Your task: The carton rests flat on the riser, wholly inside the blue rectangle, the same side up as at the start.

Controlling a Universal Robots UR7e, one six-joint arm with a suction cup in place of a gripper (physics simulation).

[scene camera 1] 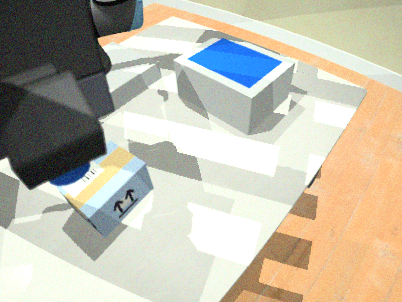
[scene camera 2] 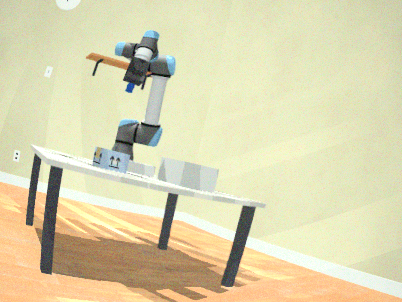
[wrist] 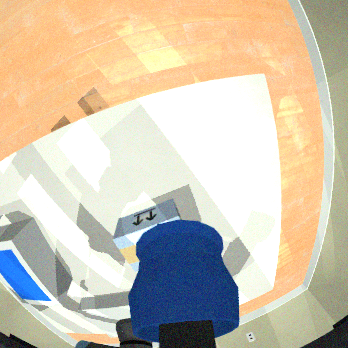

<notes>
My suction cup (wrist: 181, 276) holds nothing. The table carries a carton (scene camera 1: 117, 182) and a grey riser (scene camera 2: 181, 173).
The grey riser also shows in the wrist view (wrist: 40, 278).
</notes>
